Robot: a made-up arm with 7 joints. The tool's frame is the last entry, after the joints.
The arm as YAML. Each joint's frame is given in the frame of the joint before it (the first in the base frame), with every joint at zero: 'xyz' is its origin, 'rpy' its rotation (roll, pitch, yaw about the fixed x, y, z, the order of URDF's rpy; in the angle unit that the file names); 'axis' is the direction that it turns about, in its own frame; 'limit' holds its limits. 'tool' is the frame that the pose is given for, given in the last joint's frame.
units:
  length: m
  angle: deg
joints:
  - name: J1
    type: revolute
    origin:
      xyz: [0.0, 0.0, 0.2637]
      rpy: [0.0, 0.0, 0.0]
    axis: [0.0, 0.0, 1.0]
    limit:
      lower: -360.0
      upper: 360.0
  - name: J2
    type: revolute
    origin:
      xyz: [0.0, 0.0, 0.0]
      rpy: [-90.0, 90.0, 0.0]
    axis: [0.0, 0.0, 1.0]
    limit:
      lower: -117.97
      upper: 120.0
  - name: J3
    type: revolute
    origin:
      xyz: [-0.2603, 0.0, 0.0]
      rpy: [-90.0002, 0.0, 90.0]
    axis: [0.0, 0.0, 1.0]
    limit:
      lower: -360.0
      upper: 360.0
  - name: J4
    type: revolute
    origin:
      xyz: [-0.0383, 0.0, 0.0]
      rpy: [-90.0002, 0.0, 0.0]
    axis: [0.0, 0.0, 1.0]
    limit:
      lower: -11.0
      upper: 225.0
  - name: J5
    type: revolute
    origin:
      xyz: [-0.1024, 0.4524, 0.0]
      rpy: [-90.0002, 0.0, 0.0]
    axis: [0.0, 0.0, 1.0]
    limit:
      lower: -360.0
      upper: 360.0
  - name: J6
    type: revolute
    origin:
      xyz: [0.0, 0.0, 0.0]
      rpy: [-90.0, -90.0, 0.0]
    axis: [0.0, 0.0, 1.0]
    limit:
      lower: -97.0
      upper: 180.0
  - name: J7
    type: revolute
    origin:
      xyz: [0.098, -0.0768, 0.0]
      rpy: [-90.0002, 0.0, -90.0]
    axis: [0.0, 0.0, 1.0]
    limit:
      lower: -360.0
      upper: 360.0
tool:
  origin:
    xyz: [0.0, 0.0, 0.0]
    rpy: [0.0, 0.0, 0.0]
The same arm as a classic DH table. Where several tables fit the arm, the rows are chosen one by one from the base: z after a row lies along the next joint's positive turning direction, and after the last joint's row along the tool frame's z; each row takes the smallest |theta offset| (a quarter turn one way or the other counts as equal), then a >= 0, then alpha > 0; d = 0 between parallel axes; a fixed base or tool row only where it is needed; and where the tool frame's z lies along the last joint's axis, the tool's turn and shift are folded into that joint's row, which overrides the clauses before.
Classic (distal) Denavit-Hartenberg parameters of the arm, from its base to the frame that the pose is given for. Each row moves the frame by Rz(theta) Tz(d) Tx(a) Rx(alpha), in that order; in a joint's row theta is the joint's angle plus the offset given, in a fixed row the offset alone. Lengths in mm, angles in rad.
J1: theta offset 0.0000  d 263.7  a 0.0  alpha -1.5708
J2: theta offset 0.0000  d 0.0  a 0.0  alpha 1.5708
J3: theta offset 0.0000  d 260.3  a 38.3  alpha 1.5708
J4: theta offset 0.0000  d 0.0  a 102.4  alpha 1.5708
J5: theta offset 0.0000  d 452.4  a 0.0  alpha 1.5708
J6: theta offset 0.0000  d 0.0  a 76.8  alpha -1.5708
J7: theta offset 0.0000  d 98.0  a 0.0  alpha 0.0000
Joint limits (rad, base to tool): -6.2832..6.2832 -2.0590..2.0944 -6.2832..6.2832 -0.1920..3.9270 -6.2832..6.2832 -1.6930..3.1416 -6.2832..6.2832

